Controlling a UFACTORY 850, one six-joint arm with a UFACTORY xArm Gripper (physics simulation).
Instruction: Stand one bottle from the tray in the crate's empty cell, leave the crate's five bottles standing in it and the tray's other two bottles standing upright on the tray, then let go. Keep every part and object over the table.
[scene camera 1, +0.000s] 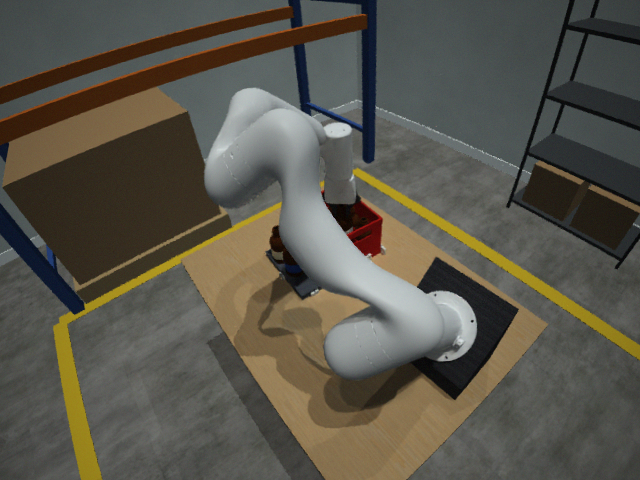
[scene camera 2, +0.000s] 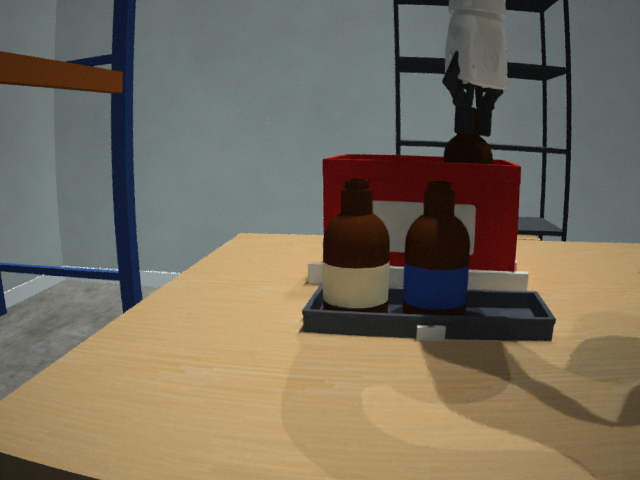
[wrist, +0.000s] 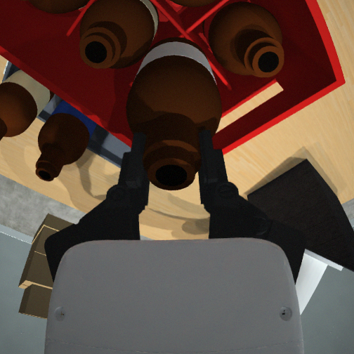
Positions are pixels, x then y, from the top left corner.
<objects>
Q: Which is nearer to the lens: the white-labelled bottle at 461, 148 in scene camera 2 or the cream-labelled bottle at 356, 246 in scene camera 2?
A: The cream-labelled bottle.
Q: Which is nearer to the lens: the white-labelled bottle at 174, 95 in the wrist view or the blue-labelled bottle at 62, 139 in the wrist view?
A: The white-labelled bottle.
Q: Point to a white strip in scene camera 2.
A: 477, 279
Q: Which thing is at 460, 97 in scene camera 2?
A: My gripper.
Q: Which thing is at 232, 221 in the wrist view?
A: My gripper.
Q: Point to my gripper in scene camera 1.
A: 341, 214
</objects>
